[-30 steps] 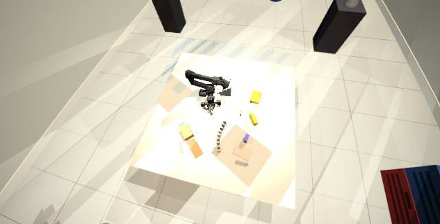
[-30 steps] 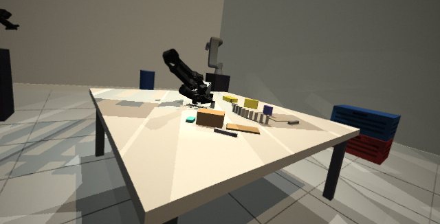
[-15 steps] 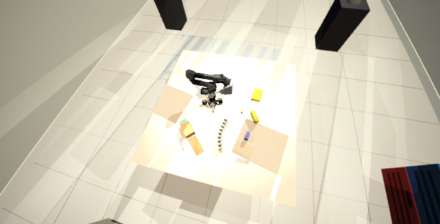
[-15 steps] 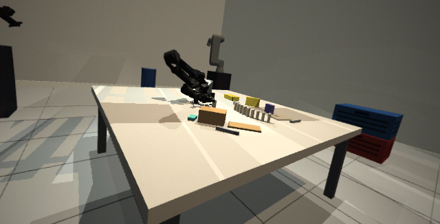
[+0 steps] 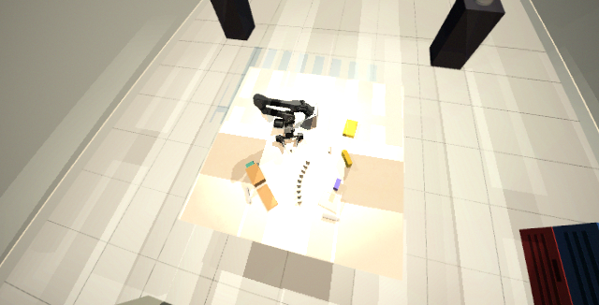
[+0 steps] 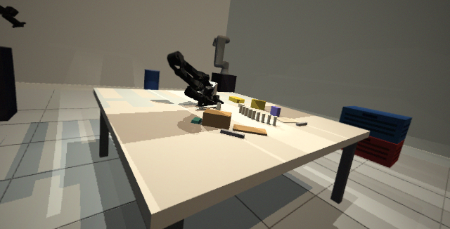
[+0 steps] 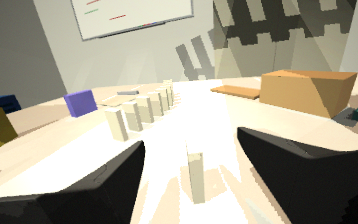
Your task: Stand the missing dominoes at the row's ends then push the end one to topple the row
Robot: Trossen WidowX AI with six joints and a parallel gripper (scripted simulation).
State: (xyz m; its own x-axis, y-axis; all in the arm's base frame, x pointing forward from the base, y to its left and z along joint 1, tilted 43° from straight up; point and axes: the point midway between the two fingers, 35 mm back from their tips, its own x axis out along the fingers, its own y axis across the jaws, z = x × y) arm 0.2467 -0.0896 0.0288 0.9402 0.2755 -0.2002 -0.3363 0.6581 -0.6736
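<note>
The yellow block is 20 mm behind my gripper tip, 370 mm to the left of it and 20 mm below it. Round my gripper tip: box (220 mm ahead, 170 mm to the right, 20 mm below); flat board (330 mm ahead, 60 mm to the right, 40 mm below); teal block (160 mm ahead, 240 mm to the right, 40 mm below).
</note>
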